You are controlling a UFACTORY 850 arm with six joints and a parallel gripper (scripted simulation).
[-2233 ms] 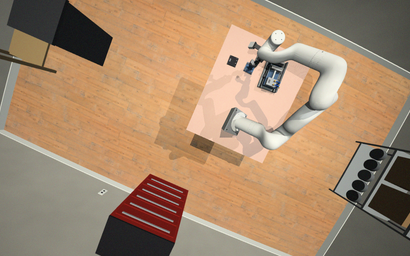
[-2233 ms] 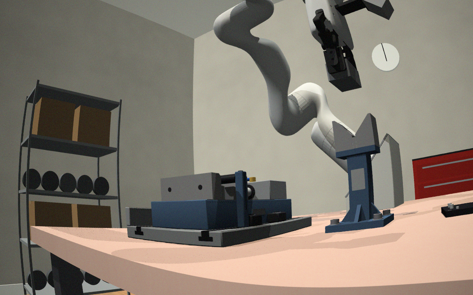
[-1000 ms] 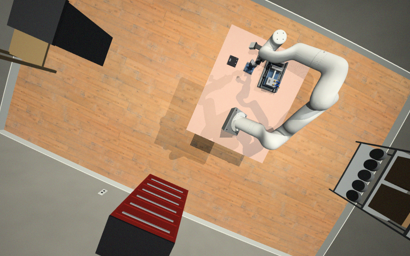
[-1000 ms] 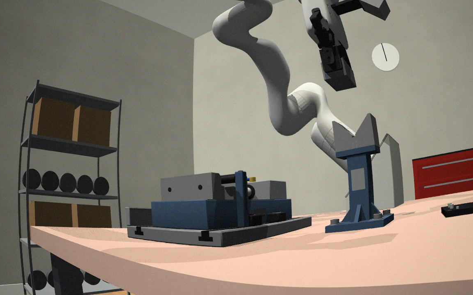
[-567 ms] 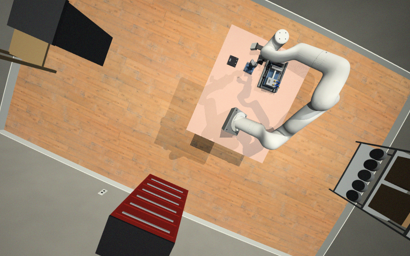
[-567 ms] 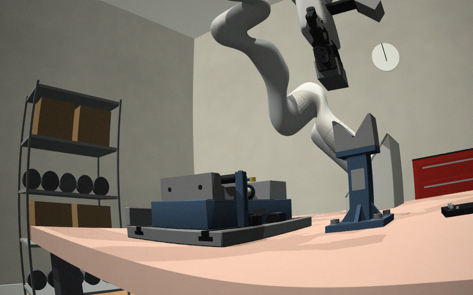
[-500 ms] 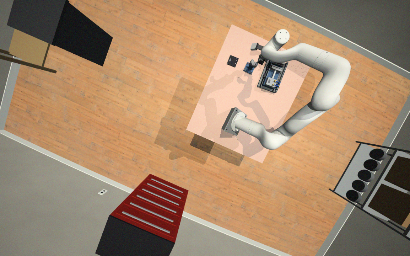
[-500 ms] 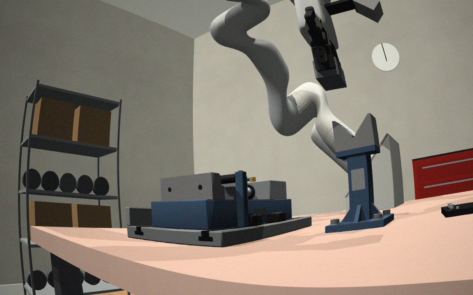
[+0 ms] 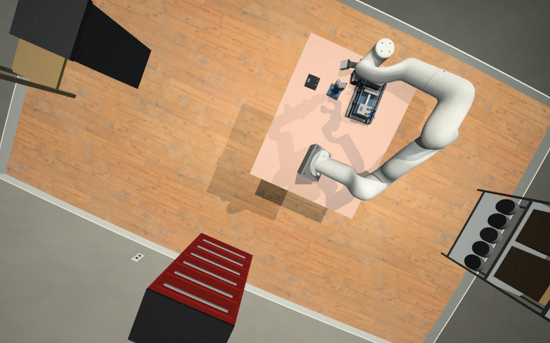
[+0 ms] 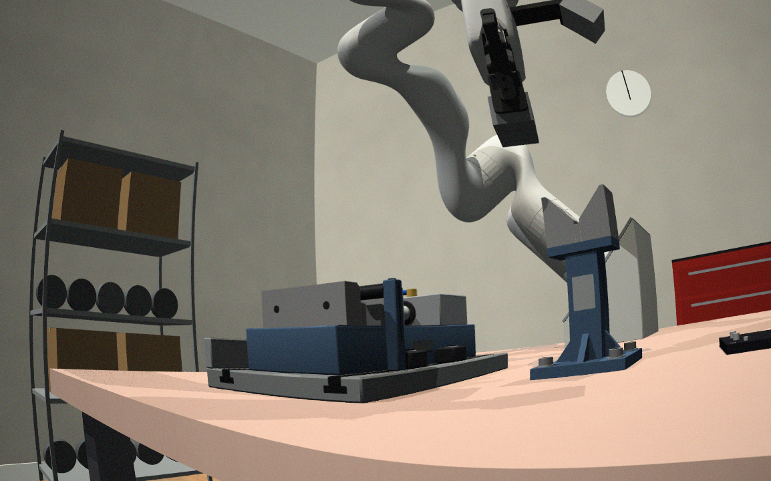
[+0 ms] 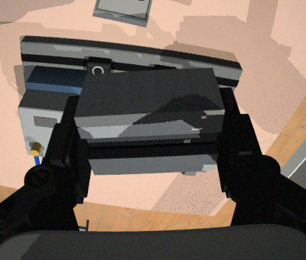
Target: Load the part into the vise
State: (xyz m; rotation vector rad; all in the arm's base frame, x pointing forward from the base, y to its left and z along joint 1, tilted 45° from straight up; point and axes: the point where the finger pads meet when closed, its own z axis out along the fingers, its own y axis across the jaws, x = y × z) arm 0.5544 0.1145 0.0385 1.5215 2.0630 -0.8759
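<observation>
Now: hand 4 cm short of the moving jaw, 18 cm to the left of it and 17 cm above it. Round my hand: cylinder rod 1 cm behind, 18 cm to the right, 17 cm below; then work stop rod 7 cm ahead, 13 cm to the right, 16 cm below; then part right at my hand.
</observation>
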